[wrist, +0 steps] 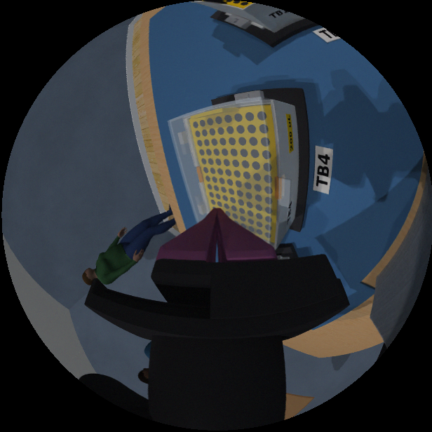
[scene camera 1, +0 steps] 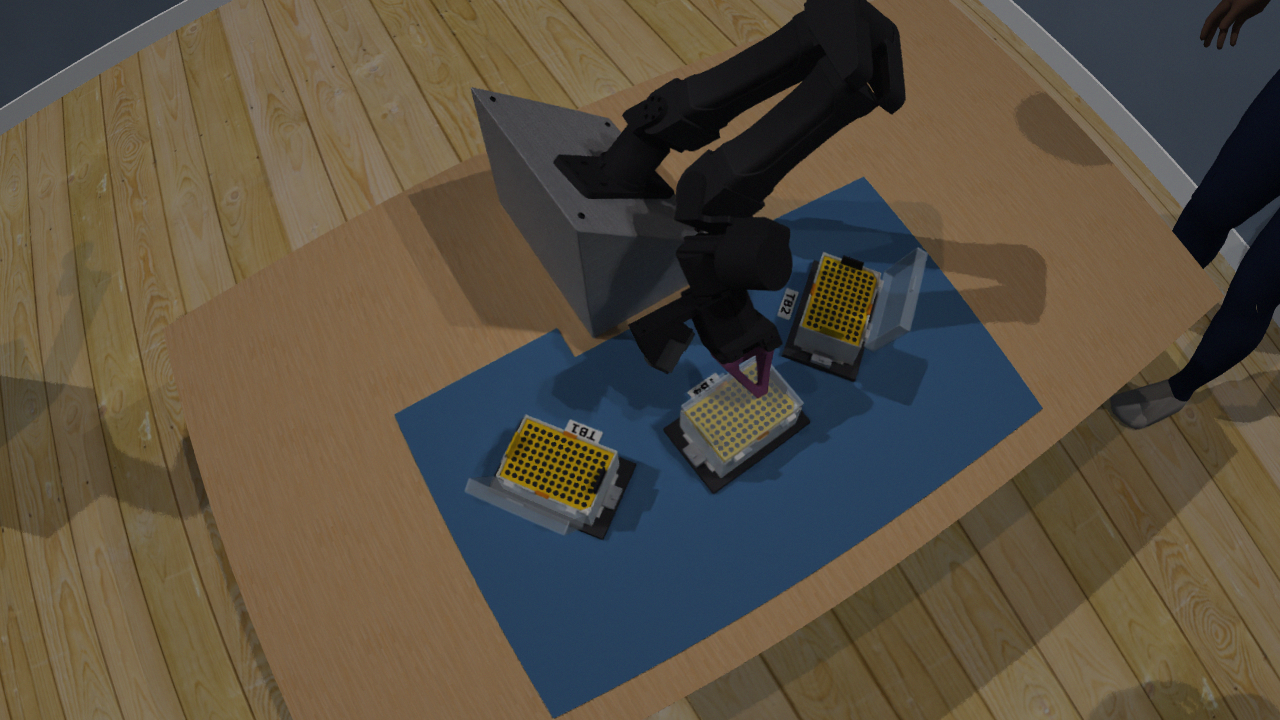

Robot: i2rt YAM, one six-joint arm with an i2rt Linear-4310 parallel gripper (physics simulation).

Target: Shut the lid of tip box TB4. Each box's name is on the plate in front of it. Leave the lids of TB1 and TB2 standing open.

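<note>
Tip box TB4 stands in the middle of the blue mat, its name plate in front. Its clear lid lies down over the yellow tip rack; whether it is fully seated I cannot tell. My gripper is shut and empty, its magenta fingertips at the lid's top near the end towards TB2; contact is unclear. TB1 has its lid standing open. TB2 has its lid standing open.
The blue mat lies on the wooden table. The grey arm base block stands behind the mat. TB2 is close beside TB4 on the right, and TB1 is to its left in the scene view. A person stands beyond the table.
</note>
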